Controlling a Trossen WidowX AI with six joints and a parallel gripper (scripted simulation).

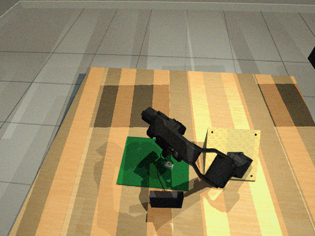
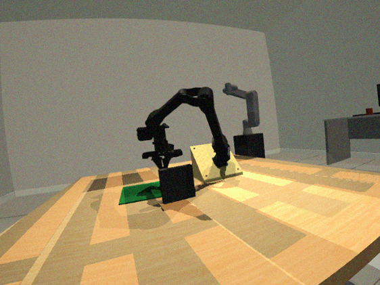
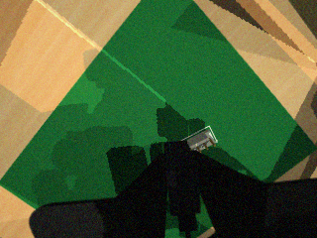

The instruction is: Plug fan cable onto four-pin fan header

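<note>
Right now my gripper tip is 5 cm short of the green board, 1 cm to the right of it and 8 cm above it. Round my gripper tip: dark plug: 1 cm ahead, 1 cm to the left, 1 cm above; then black fan: 19 cm to the left, 1 cm below.
</note>
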